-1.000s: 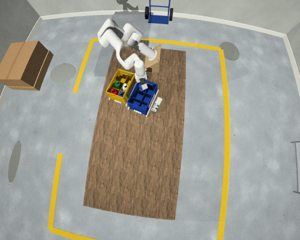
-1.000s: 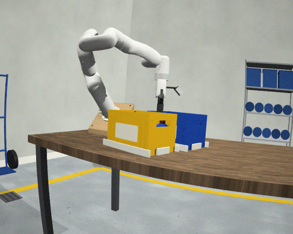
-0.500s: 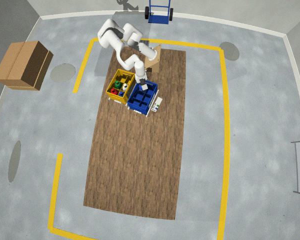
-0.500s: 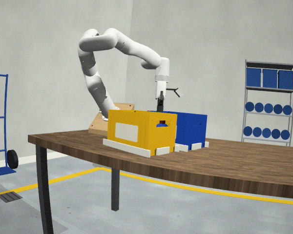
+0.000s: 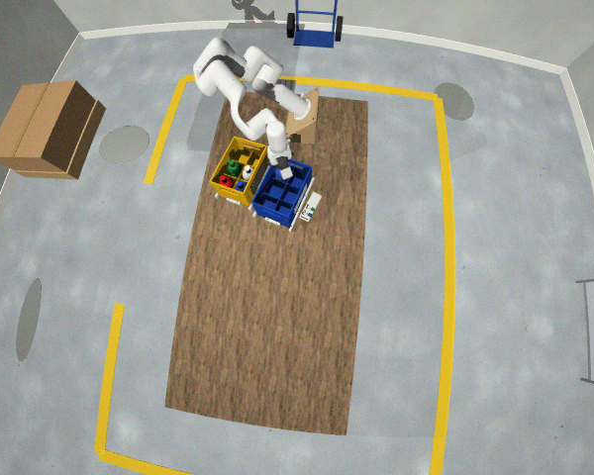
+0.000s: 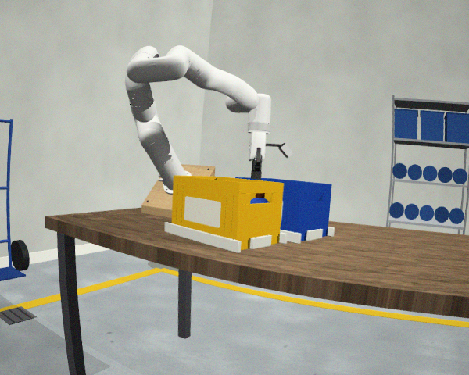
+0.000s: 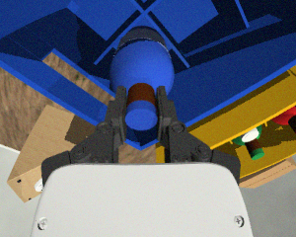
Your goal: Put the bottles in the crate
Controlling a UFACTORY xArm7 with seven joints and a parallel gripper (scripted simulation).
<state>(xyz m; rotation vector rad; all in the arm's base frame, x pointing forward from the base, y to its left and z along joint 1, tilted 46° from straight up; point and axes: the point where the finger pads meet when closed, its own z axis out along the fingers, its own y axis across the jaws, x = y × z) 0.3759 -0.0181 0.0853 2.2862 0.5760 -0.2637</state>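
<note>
Right now the blue-label bottle is 190 mm to the right of my hand, 100 mm ahead of it and 90 mm below it. Round my hand: white-label bottle (160 mm to the right, 90 mm below, 20 mm ahead); then blue crate (100 mm below, 100 mm ahead, 10 mm to the left); then yellow crate (210 mm to the right, 100 mm below).
</note>
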